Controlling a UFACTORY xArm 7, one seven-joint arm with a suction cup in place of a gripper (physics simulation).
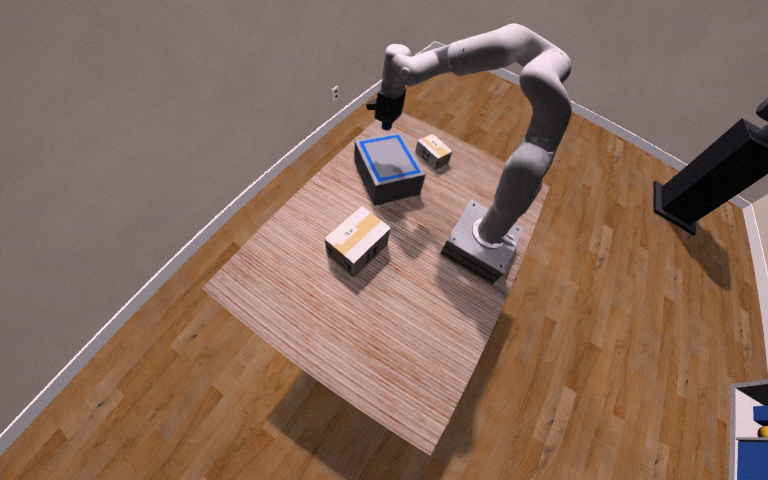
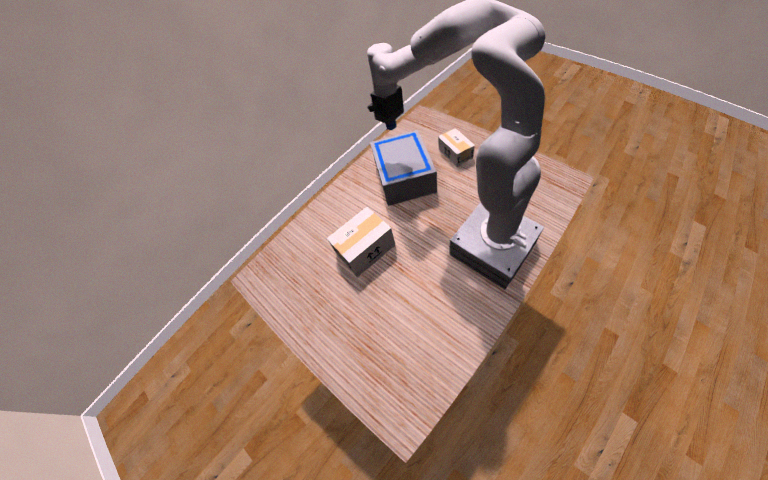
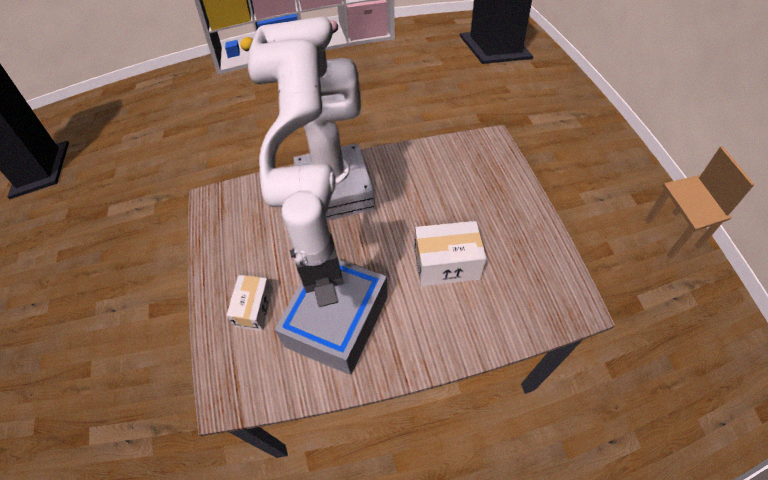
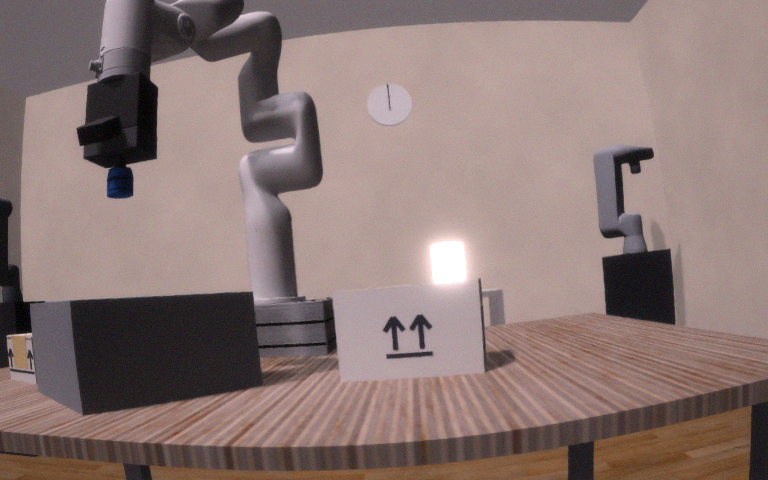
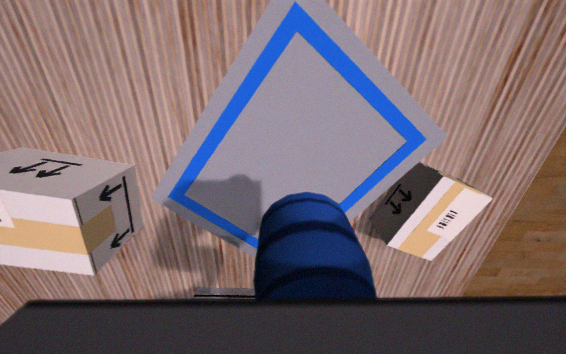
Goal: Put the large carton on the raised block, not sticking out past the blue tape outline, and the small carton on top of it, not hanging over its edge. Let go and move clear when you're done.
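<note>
The large carton stands upright on the table, apart from the raised block. The small carton stands on the table on the block's other side. The grey raised block has a blue tape outline on its top, with no carton on it. My suction cup is open and holds nothing, above the block with a gap.
The arm's base plate stands on the table near one long edge. A chair and a shelf unit stand on the floor away from the table.
</note>
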